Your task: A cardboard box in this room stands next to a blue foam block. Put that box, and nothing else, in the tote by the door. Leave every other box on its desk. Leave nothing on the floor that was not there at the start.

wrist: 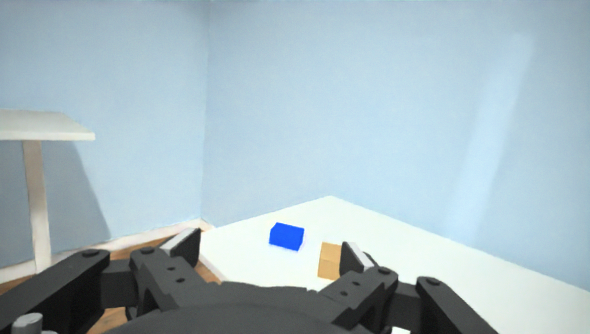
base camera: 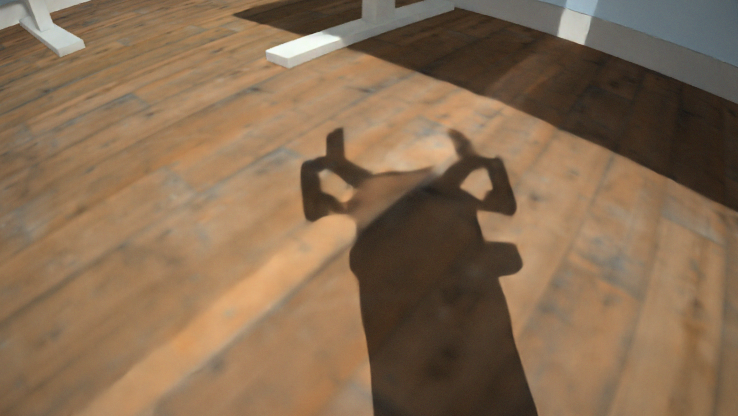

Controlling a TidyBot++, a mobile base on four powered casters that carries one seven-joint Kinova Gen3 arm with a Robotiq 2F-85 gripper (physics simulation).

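Places are measured from the arm's base along level axes (x ahead, y left, z up), in centimetres.
Where they show: gripper, between the fingertips: [wrist: 271, 250].
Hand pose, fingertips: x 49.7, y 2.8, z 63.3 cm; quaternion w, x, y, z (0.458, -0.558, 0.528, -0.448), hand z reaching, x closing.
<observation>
Each offset is from my fingertips to the centre of the thing. "spot": to the spot under its first point. Level surfaces: height alone.
The blue foam block {dx +56.3, dy -1.5, dz -28.7 cm} [wrist: 286, 236] lies on a white desk {dz -31.0 cm} [wrist: 450, 265], near the desk's far corner in the wrist view. A cardboard box {dx +45.6, dy -13.7, dz -28.5 cm} [wrist: 329, 261] stands just right of the block on the same desk. The right finger of my gripper hides the box's right part. My gripper [wrist: 271, 250] is open, with its fingers wide apart and nothing between them. The block and the box show beyond the fingertips. The tote does not show in either view.
A second white desk [wrist: 45, 125] stands at the left in the wrist view. Blue walls meet in a corner behind. In the base camera view, a white desk foot {spot: dx +49.8, dy +6.4, dz -100.8 cm} [base camera: 320, 47] stands ahead, another foot {spot: dx +74.3, dy +94.3, dz -100.5 cm} [base camera: 54, 38] at upper left. The arm's shadow falls on the wooden floor {dz -103.0 cm} [base camera: 155, 248].
</observation>
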